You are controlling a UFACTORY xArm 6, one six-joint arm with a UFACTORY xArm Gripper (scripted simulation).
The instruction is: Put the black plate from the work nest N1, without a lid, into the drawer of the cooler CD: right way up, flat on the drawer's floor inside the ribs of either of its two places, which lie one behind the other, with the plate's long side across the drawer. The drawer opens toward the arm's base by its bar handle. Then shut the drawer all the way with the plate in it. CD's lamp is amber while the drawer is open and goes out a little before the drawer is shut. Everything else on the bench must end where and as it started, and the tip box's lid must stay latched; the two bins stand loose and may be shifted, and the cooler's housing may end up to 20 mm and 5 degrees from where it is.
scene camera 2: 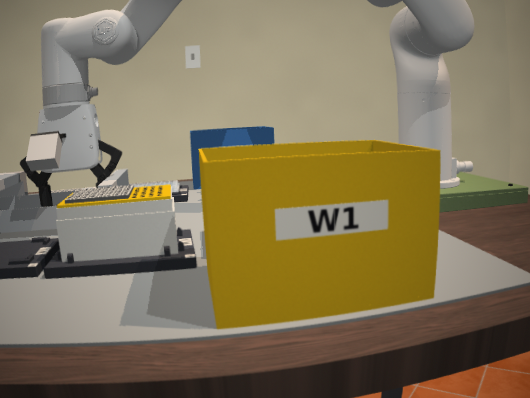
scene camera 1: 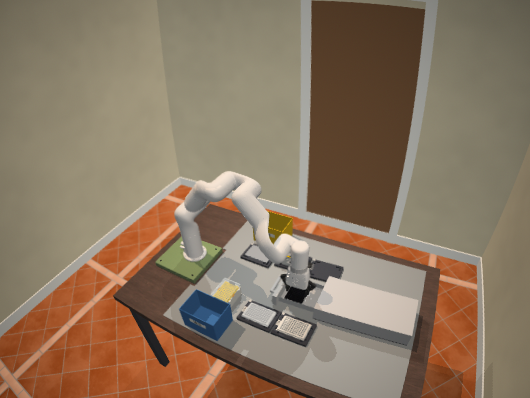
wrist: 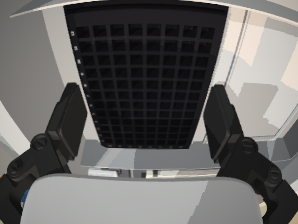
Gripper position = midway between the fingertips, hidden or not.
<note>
In view: the gripper [scene camera 2: 74, 208], a black plate [wrist: 154, 114], a blue bin [scene camera 2: 225, 137] and a cooler CD [scene camera 1: 388, 316].
The blue bin is seen too in scene camera 1 [scene camera 1: 213, 319]. The gripper also shows in the wrist view [wrist: 144, 98].
</note>
